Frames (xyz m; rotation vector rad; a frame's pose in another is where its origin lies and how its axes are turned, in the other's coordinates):
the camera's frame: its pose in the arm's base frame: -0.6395 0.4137 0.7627 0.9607 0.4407 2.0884
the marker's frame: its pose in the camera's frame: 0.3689 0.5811 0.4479 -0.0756 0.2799 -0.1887
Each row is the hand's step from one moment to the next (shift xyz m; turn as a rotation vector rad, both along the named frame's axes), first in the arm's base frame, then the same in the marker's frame.
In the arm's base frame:
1: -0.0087 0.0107 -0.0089 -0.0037 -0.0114 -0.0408
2: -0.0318 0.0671 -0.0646 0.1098 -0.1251 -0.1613
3: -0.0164 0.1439 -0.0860 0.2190 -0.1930 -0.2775
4: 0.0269 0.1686 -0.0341 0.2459 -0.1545 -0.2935
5: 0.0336 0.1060 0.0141 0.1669 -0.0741 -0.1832
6: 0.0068 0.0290 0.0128 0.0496 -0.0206 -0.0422
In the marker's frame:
1: 0.0119 -0.0048 -0.0102 -0.0149 -0.0160 -0.0365
2: 0.0619 -0.0501 -0.0578 -0.1882 -0.1047 -0.0856
3: 0.1164 -0.1100 -0.0521 -0.3196 -0.2104 -0.1258
4: 0.1252 -0.1196 0.0186 -0.3025 -0.2560 -0.1159
5: 0.0766 -0.0651 0.0496 -0.1763 -0.1793 -0.0605
6: 0.0236 -0.0110 0.0192 -0.0491 -0.0468 -0.0080

